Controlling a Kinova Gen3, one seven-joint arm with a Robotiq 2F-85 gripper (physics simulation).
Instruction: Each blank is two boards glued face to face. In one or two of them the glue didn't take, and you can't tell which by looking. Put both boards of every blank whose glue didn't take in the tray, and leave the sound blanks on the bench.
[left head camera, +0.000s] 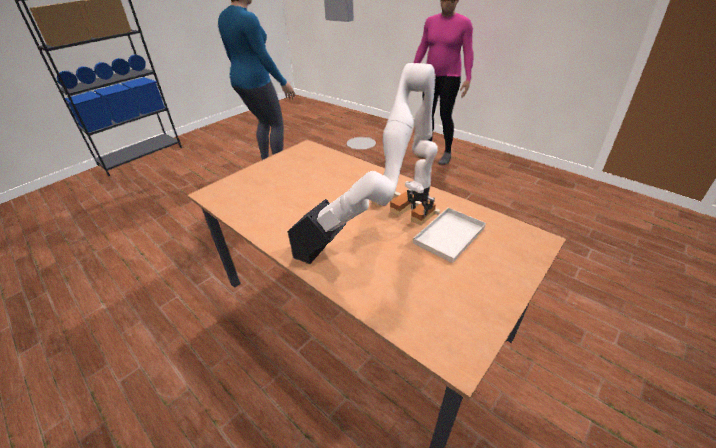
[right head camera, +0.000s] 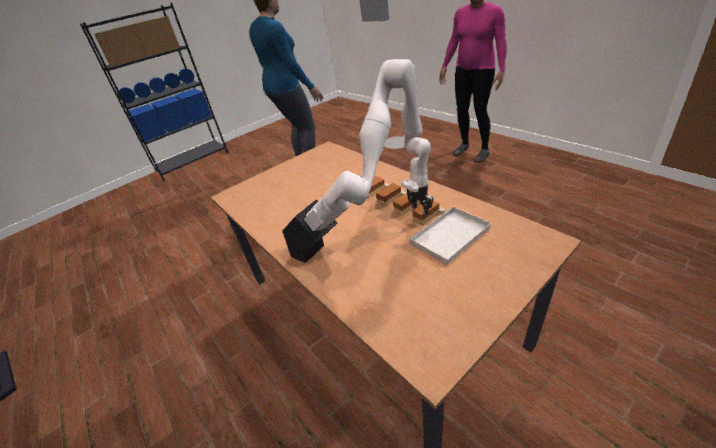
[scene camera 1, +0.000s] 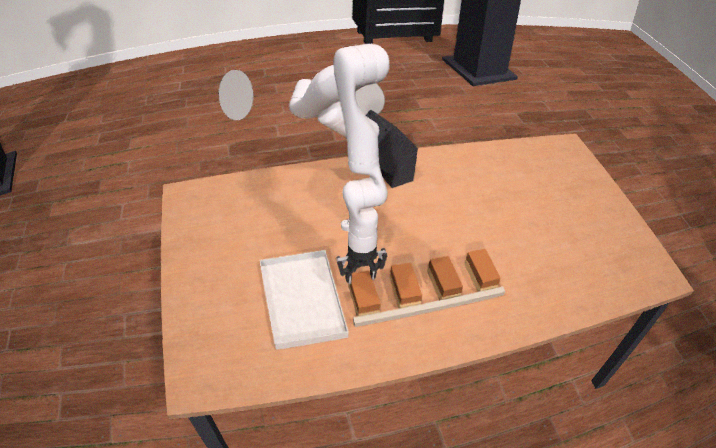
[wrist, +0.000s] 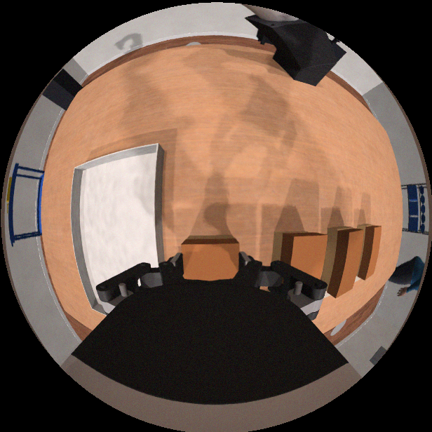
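Where they show: gripper, between the fingertips: (left head camera: 419, 212) (right head camera: 420, 212) (scene camera 1: 360, 279); arm's base, origin of its link: (left head camera: 328, 219) (right head camera: 317, 219).
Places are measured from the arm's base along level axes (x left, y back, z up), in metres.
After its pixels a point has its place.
Note:
Four blanks, each an orange-brown board on a paler one, lie in a row. My gripper (left head camera: 421, 207) {x -0.206, y -0.420, z -0.161 m} (right head camera: 420, 206) {x -0.206, y -0.420, z -0.161 m} (scene camera 1: 361, 277) {x -0.206, y -0.420, z -0.161 m} (wrist: 210, 260) points down at the blank nearest the tray (scene camera 1: 365, 296) {x -0.221, y -0.485, z -0.153 m} (wrist: 210, 250), with its fingers against both long sides at the end facing the robot base; it is shut on that blank, which rests on the bench. The second blank (scene camera 1: 405, 283) {x -0.100, y -0.487, z -0.153 m} (wrist: 308, 252), third blank (scene camera 1: 445, 276) {x 0.018, y -0.511, z -0.153 m} (wrist: 346, 260) and fourth blank (scene camera 1: 482, 268) {x 0.137, y -0.530, z -0.153 m} (wrist: 371, 250) stand upright on their lower boards. The white tray (left head camera: 432, 250) {x -0.348, y -0.243, z -0.199 m} (right head camera: 428, 251) {x -0.351, y -0.242, z -0.196 m} (scene camera 1: 311, 339) {x -0.401, y -0.538, z -0.189 m} (wrist: 76, 215) is empty. Glue lines are too small to judge.
A pale low rail (scene camera 1: 430, 307) {x -0.055, y -0.566, z -0.193 m} runs along the blanks' far ends, away from the robot base (left head camera: 307, 235) {x 0.056, y 0.069, z -0.051 m} (scene camera 1: 398, 157) {x 0.090, y -0.059, z -0.080 m}. The tray's side wall is close beside the first blank. Two people (left head camera: 248, 52) (left head camera: 448, 47) stand beyond the table.

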